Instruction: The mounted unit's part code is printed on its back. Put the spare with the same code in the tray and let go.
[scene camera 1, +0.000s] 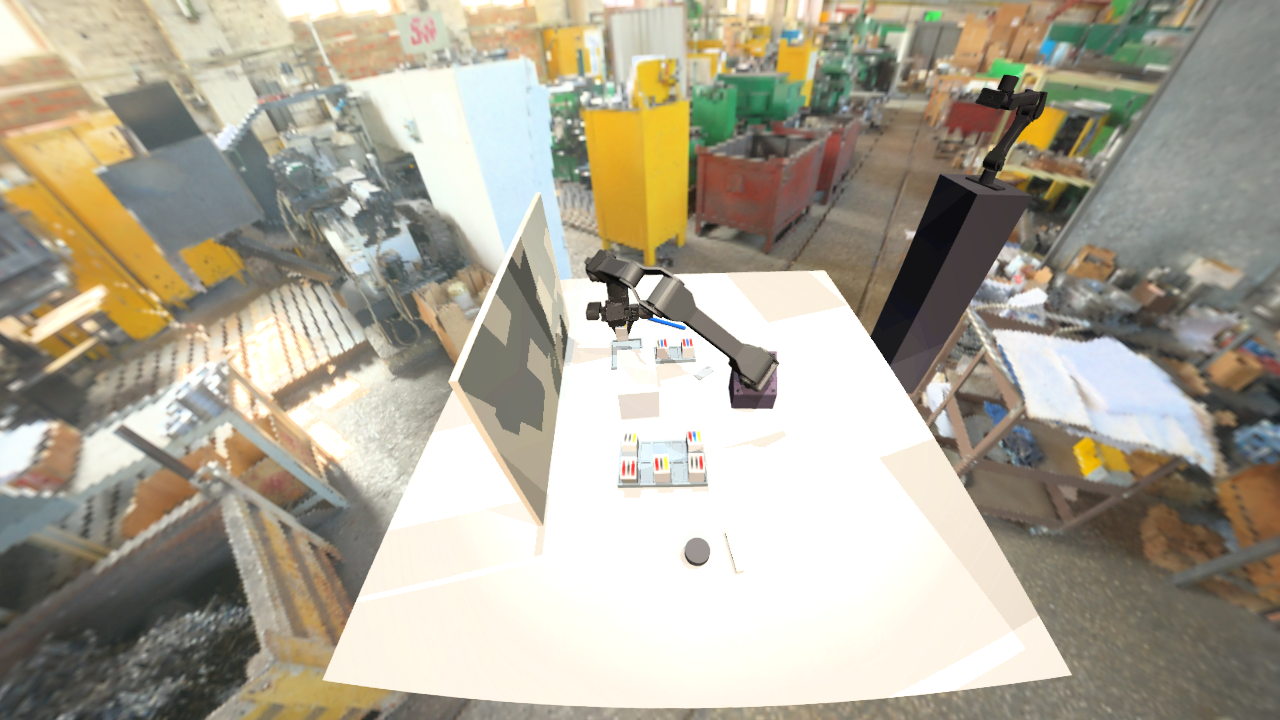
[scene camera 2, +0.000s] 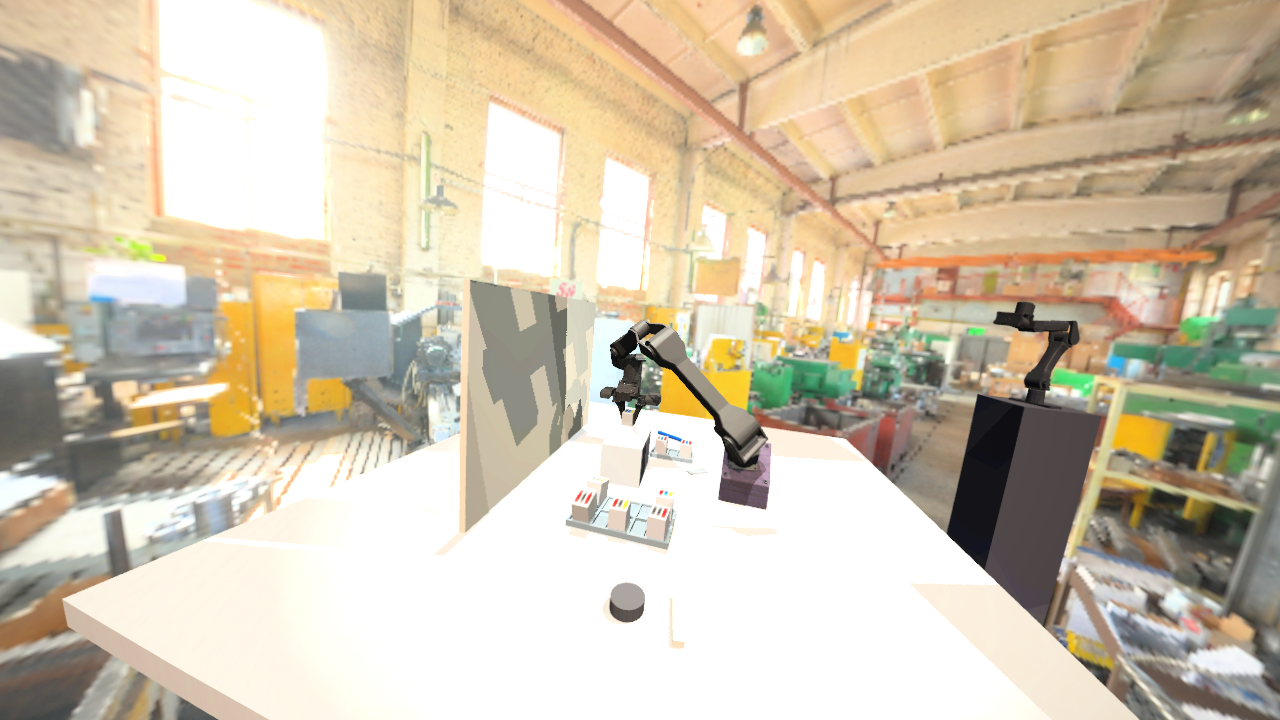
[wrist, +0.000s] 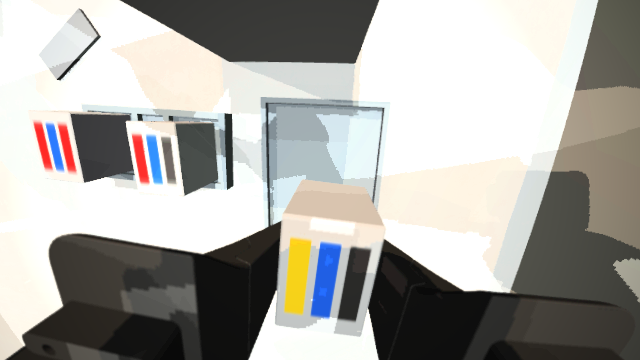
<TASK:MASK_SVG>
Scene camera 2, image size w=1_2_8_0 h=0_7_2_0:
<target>gripper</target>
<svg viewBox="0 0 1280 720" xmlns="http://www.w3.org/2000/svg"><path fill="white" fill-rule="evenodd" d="M623 373L622 380L619 380L617 388L608 386L600 391L600 398L609 399L613 396L612 402L617 405L621 420L622 412L625 411L625 402L637 399L638 402L635 404L633 423L635 423L642 407L646 405L658 406L661 403L660 393L649 392L647 395L640 394L642 374L627 375Z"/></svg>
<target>dark puck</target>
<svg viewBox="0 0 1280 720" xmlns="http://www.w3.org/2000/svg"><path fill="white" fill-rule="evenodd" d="M615 585L610 592L609 612L611 616L621 622L638 621L644 613L644 591L640 586L631 582L622 582Z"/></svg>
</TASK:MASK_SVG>
